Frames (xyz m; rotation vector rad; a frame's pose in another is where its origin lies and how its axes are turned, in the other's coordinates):
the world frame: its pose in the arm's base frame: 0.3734 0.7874 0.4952 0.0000 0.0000 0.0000
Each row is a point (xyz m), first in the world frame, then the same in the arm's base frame.
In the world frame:
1: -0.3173 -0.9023 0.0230
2: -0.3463 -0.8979 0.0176
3: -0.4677 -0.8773 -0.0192
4: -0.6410 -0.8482 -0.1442
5: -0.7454 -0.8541 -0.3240
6: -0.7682 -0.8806 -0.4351
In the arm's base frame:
1: 0.0561 -0.1149 0.5182
2: 0.0271 -0.1105 0.5128
3: -0.0943 -0.0899 0.4760
4: -0.2676 -0.0608 0.3510
5: -0.3720 -0.0667 0.1712
6: -0.3948 -0.0932 0.0601

